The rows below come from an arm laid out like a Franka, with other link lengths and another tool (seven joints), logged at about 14 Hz.
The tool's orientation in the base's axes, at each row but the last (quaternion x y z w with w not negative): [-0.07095 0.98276 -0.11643 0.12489]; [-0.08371 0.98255 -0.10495 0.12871]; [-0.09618 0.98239 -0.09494 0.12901]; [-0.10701 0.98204 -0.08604 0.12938]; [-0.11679 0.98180 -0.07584 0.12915]
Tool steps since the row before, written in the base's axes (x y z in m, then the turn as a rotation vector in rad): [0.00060 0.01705 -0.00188 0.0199 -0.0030 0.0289]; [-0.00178 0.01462 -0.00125 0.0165 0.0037 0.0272]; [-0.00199 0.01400 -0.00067 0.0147 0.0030 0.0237]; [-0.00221 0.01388 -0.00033 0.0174 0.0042 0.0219]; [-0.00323 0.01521 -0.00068 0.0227 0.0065 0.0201]
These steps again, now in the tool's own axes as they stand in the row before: [-0.00302 0.01681 -0.00167 -0.0252 -0.0122 -0.0214]; [-0.00081 0.01462 -0.00200 -0.0228 -0.0049 -0.0219]; [-0.00094 0.01396 -0.00217 -0.0202 -0.0045 -0.0190]; [-0.00106 0.01384 -0.00225 -0.0226 -0.0035 -0.0167]; [-0.00059 0.01542 -0.00203 -0.0277 -0.0021 -0.0138]
